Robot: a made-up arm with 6 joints.
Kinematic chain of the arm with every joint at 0, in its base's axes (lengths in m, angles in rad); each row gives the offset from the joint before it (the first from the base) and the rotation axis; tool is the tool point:
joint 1: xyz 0 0 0.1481 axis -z
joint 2: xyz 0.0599 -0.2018 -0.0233 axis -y
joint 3: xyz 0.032 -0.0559 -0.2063 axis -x
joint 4: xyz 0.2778 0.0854 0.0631 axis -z
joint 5: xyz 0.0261 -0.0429 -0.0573 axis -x
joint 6: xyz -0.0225 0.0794 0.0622 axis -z
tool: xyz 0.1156 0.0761 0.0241
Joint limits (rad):
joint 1: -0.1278..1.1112
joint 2: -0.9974..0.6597
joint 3: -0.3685..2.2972
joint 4: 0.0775..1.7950
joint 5: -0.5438..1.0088
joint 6: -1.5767..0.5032
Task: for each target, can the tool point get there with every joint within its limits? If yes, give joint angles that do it. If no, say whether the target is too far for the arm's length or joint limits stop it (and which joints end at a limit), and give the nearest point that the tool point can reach.
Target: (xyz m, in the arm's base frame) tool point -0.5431 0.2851 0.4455
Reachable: no: joint limits stop it (at a limit: joint 1, joint 2, joint 3, joint 4, joint 5, joint 6) | nearest point -0.0418 -0.2859 0.2919 | short by 0.775 m
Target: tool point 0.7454 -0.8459 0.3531
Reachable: no: too far | nearest point 0.4890 -0.5550 0.1817 | short by 0.424 m
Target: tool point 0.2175 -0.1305 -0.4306
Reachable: yes | joints 0.0127 -0.4677 0.7381 0.3886 0.7250 -0.8918
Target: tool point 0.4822 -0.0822 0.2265
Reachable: yes | joints 0.0729 0.5333 0.4756 1.1414 -0.3718 -1.1245
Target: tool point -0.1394 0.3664 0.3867
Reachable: no: joint limits stop it (at a limit: joint 1, joint 2, joint 3, joint 4) | nearest point 0.2974 -0.0090 0.2496 | short by 0.592 m
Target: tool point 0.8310 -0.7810 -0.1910
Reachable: no: too far | nearest point 0.5315 -0.4996 -0.0694 | short by 0.429 m
